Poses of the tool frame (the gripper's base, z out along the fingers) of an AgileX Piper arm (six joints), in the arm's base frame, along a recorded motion.
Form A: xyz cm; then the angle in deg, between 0 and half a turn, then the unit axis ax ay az.
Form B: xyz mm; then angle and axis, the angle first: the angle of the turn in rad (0 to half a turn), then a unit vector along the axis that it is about. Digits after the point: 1 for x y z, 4 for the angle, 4 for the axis.
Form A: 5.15, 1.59, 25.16, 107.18, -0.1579, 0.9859, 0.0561
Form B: 51.5, 15.9, 251.6, 1.8706, -0.1579, 0.9859, 0.0561
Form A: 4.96, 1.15, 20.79, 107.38, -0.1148, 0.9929, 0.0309
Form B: 49.6, 11.5, 207.9, 1.8741, -0.1148, 0.9929, 0.0309
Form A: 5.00, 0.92, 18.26, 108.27, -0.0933, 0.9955, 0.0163
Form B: 50.0, 9.2, 182.6, 1.8897, -0.0933, 0.9955, 0.0163
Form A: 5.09, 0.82, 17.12, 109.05, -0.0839, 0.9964, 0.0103
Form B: 50.9, 8.2, 171.2, 1.9033, -0.0839, 0.9964, 0.0103
